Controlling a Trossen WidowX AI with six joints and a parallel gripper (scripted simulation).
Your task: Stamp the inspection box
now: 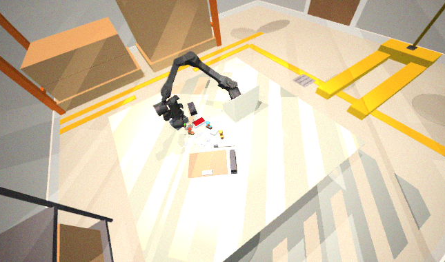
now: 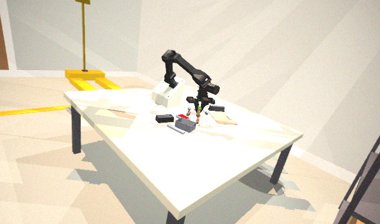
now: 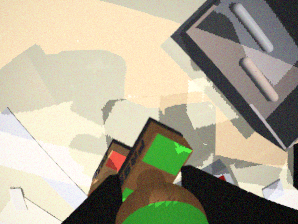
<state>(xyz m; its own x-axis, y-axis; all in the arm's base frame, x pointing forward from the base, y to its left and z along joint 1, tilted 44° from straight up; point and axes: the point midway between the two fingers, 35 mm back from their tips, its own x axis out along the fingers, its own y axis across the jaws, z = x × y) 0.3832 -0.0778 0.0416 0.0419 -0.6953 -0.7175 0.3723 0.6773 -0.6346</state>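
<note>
Right now my gripper tip is 110 mm past the red ink pad, 20 mm to the left of it and 90 mm above it. Also, from my gripper tip: red stamp: 20 mm behind, 40 mm to the left, 70 mm below; then grey tray: 10 mm ahead, 110 mm to the right, 80 mm below; then green stamp: right at my gripper tip.
</note>
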